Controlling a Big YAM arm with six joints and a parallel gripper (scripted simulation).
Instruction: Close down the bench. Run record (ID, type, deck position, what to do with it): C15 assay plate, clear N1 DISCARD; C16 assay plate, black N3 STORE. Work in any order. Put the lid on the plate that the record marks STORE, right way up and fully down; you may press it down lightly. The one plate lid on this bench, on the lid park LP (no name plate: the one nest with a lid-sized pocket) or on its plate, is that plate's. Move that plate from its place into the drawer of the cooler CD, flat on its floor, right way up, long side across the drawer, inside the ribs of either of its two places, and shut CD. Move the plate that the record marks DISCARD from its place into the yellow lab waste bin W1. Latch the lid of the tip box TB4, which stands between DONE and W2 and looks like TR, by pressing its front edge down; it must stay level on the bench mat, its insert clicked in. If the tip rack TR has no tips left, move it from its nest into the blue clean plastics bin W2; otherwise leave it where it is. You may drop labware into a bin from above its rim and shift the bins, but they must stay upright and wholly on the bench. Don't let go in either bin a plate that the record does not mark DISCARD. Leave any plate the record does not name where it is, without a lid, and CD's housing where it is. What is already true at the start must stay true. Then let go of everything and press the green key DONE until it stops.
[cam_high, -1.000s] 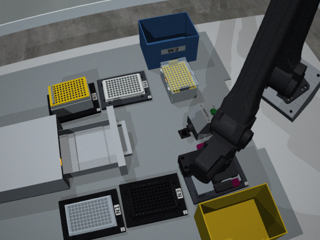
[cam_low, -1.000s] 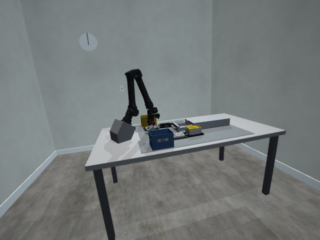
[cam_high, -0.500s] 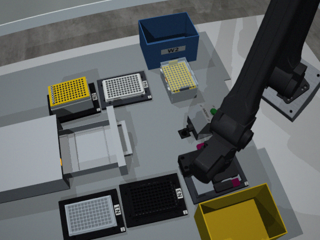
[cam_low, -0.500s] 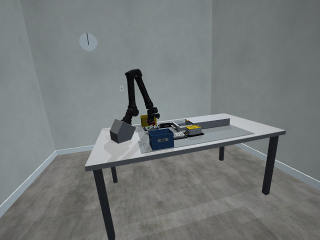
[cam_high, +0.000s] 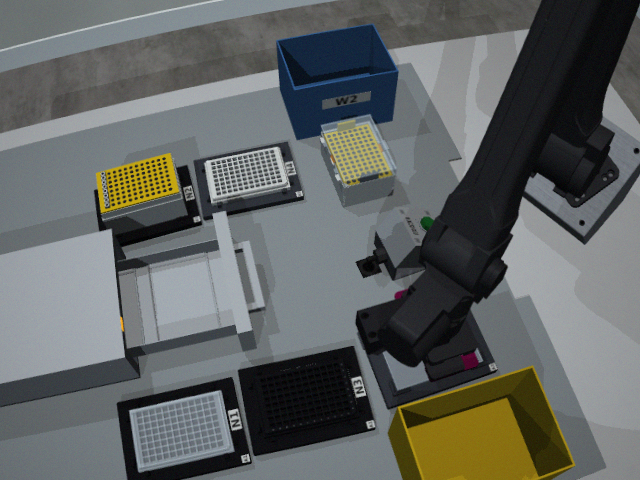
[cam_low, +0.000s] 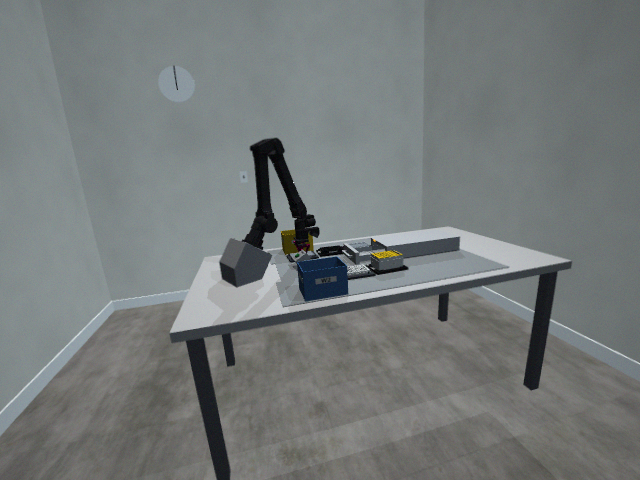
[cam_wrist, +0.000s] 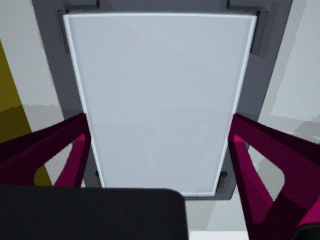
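The plate lid lies right at my hand. Round my hand: green DONE key (160 mm to the right, 80 mm behind, 40 mm above); lid park (20 mm below); yellow bin W1 (160 mm to the left, 20 mm ahead, 20 mm above).
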